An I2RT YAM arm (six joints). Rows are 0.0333 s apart.
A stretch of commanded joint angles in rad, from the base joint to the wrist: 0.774, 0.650, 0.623, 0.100, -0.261, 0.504; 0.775, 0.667, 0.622, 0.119, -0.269, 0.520; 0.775, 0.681, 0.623, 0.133, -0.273, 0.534; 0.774, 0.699, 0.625, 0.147, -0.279, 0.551; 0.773, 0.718, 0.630, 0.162, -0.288, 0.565; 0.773, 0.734, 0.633, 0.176, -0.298, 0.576; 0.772, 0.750, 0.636, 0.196, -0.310, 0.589; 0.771, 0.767, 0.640, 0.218, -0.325, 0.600; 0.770, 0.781, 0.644, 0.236, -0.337, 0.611; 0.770, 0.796, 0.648, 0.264, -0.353, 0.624
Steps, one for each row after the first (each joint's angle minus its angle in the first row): 0.001, 0.017, -0.001, 0.019, -0.008, 0.016; 0.001, 0.031, 0.000, 0.033, -0.012, 0.030; 0.000, 0.049, 0.002, 0.047, -0.018, 0.047; -0.001, 0.068, 0.007, 0.062, -0.027, 0.061; -0.001, 0.084, 0.010, 0.076, -0.037, 0.072; -0.002, 0.100, 0.013, 0.096, -0.049, 0.085; -0.003, 0.117, 0.017, 0.118, -0.064, 0.096; -0.004, 0.131, 0.021, 0.136, -0.076, 0.107; -0.004, 0.146, 0.025, 0.164, -0.092, 0.120
